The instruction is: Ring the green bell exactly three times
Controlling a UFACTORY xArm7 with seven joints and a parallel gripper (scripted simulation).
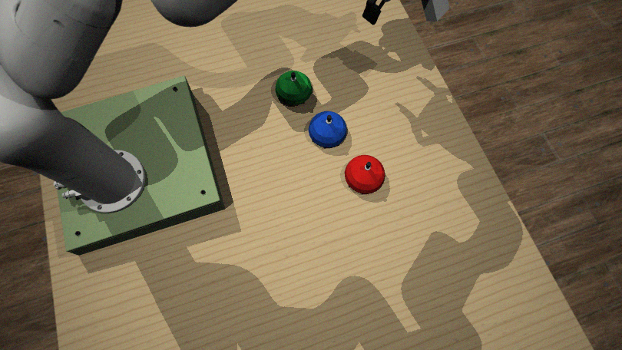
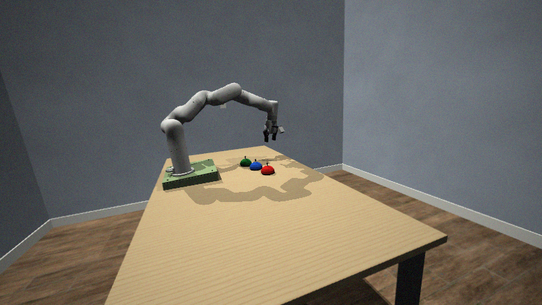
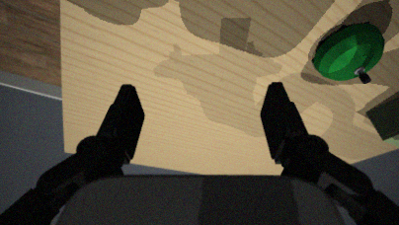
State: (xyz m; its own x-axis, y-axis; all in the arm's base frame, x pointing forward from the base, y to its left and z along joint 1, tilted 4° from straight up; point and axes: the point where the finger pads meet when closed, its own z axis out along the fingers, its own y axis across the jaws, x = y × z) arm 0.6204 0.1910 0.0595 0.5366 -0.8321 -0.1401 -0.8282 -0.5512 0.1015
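Right now my hand is 210 mm past the green bell, 110 mm above it and 50 mm to the left of it. Round my hand: red bell (300 mm to the right, 130 mm behind, 110 mm below); then blue bell (180 mm to the right, 170 mm behind, 110 mm below).
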